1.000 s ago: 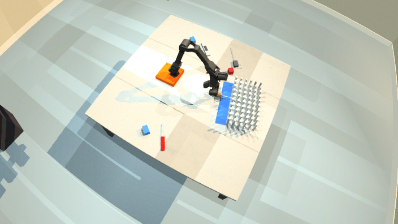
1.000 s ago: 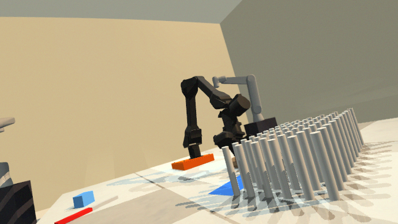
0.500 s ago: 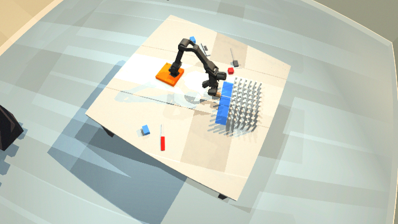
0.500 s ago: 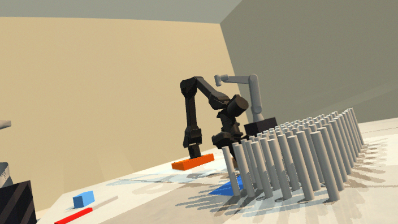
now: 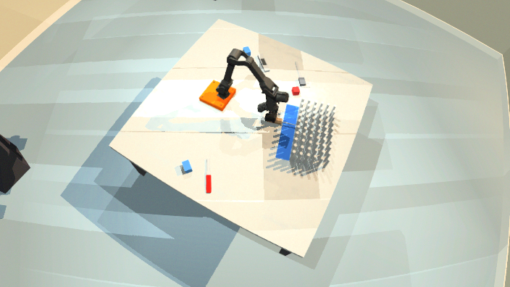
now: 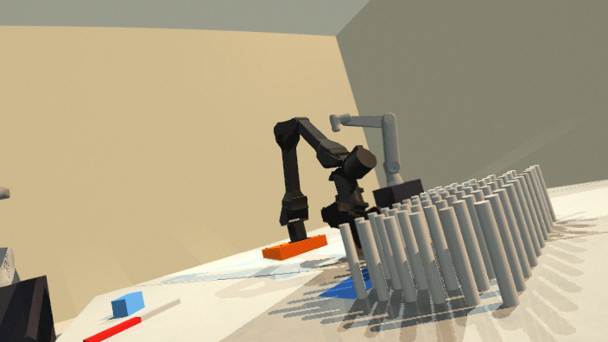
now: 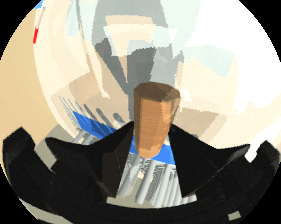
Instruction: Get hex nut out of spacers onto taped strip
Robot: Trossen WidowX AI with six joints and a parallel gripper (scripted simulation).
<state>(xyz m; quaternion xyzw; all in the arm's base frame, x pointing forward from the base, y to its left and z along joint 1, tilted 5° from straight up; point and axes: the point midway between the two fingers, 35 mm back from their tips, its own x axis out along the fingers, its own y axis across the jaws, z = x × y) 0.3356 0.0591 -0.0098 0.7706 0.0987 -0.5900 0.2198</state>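
The hook tool lies 100 mm ahead of my gripper tip and 40 mm to the left of it. The rest, counted from my gripper tip: flat tool: 330 mm behind, 340 mm to the left; blue taped strip: 100 mm ahead, 20 mm below; red block: 20 mm behind, 270 mm to the left.
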